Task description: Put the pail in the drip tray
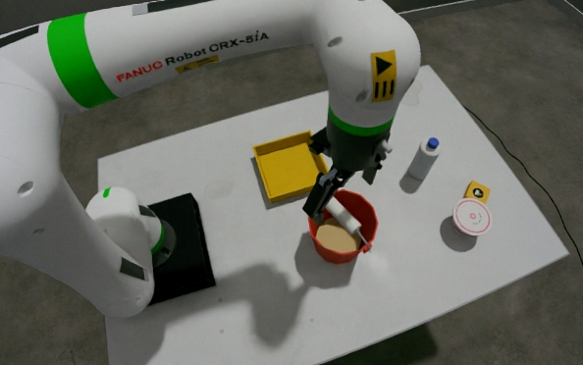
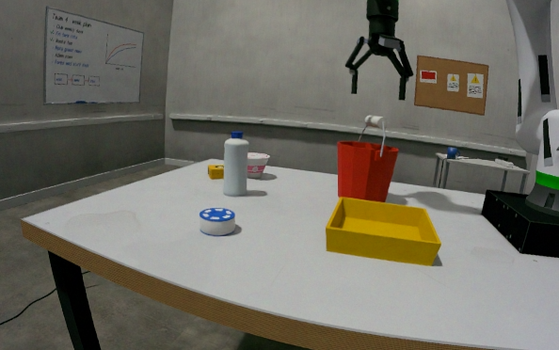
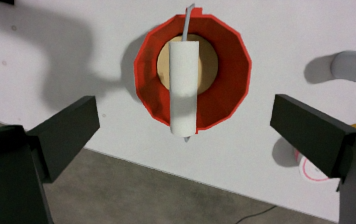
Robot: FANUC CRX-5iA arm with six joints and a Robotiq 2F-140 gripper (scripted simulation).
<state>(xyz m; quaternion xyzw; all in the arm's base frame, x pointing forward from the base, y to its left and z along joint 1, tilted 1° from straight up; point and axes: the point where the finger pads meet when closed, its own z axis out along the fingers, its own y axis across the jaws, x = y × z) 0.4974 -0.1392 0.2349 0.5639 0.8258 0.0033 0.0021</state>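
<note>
Now: the white grip 110 mm below my hand and 10 mm ahead of it. Also, from my hand: yellow drip tray 290 mm to the left, 290 mm below, 40 mm behind; red pail 170 mm below, 10 mm ahead; white bottle 360 mm ahead, 230 mm below, 140 mm to the left.
</note>
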